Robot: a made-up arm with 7 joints.
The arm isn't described. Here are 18 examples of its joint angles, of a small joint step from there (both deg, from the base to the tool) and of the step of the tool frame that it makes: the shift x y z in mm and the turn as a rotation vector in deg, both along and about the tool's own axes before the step.
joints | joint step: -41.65 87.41 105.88 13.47 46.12 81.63 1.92 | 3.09 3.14 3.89 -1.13 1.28 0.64 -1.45
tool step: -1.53 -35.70 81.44 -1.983 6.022 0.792
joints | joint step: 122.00 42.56 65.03 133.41 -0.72 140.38 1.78 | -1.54 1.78 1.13 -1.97 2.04 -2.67 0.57
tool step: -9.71 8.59 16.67 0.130 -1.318 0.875
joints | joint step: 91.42 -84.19 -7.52 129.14 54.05 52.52 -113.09 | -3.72 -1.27 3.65 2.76 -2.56 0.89 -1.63
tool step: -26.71 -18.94 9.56 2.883 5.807 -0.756
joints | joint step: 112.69 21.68 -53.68 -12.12 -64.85 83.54 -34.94 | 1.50 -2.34 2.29 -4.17 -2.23 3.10 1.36
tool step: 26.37 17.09 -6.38 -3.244 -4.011 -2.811
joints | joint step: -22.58 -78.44 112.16 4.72 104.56 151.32 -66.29 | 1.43 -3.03 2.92 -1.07 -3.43 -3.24 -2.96
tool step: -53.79 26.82 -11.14 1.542 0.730 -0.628
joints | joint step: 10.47 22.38 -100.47 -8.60 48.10 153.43 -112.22 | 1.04 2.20 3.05 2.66 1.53 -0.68 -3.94
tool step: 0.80 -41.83 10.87 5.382 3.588 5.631
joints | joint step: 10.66 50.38 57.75 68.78 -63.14 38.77 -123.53 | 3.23 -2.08 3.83 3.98 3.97 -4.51 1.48
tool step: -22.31 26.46 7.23 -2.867 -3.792 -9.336
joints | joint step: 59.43 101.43 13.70 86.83 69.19 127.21 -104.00 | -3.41 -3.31 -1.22 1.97 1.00 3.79 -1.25
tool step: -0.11 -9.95 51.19 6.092 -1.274 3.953
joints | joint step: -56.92 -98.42 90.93 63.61 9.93 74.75 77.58 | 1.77 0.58 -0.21 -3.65 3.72 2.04 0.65
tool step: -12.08 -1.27 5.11 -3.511 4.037 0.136
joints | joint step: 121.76 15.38 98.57 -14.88 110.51 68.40 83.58 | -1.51 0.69 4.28 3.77 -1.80 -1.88 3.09
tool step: 7.64 37.86 -8.87 -5.643 -0.670 -3.263
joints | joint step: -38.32 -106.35 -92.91 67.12 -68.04 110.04 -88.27 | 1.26 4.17 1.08 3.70 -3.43 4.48 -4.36
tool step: 30.88 -16.21 47.95 2.796 -2.830 -1.727
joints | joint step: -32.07 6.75 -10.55 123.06 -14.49 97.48 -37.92 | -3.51 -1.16 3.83 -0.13 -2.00 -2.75 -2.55
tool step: -15.71 7.29 7.85 5.153 2.731 2.520
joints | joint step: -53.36 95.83 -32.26 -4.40 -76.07 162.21 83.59 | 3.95 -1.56 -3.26 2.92 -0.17 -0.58 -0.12
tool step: 45.45 -66.53 -10.15 -4.083 -3.615 5.915
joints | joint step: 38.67 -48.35 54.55 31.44 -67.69 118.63 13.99 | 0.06 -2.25 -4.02 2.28 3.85 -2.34 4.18
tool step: 3.93 -68.29 0.70 -6.316 -1.026 7.157
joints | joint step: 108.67 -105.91 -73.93 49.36 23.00 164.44 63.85 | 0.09 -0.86 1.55 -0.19 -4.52 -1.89 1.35
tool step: -5.73 -20.04 5.64 -1.706 -0.317 5.083
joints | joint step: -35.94 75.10 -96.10 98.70 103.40 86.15 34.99 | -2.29 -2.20 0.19 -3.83 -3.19 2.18 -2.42
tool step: 16.86 -39.64 31.52 7.792 5.856 2.048
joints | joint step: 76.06 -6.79 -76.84 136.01 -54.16 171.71 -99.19 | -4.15 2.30 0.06 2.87 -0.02 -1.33 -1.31
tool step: 41.82 -15.38 14.55 -0.997 4.444 3.541
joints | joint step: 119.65 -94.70 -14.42 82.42 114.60 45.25 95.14 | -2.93 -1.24 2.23 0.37 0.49 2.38 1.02
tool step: 4.12 20.44 20.78 -5.472 1.347 0.306
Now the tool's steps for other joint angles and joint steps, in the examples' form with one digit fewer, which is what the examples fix.
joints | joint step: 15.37 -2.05 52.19 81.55 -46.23 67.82 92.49 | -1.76 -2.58 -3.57 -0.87 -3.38 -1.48 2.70
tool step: -37.9 38.8 -40.7 -1.95 -5.82 -4.21
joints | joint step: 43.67 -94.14 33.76 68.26 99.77 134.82 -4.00 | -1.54 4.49 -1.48 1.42 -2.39 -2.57 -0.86
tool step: 26.5 28.1 37.8 1.48 5.27 1.73
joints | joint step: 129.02 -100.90 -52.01 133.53 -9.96 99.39 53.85 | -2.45 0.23 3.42 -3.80 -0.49 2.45 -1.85
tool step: -15.2 8.2 27.6 2.94 6.50 -0.06
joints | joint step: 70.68 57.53 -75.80 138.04 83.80 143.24 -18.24 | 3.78 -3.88 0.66 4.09 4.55 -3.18 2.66
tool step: 13.9 -41.5 -5.9 3.39 -4.23 4.67
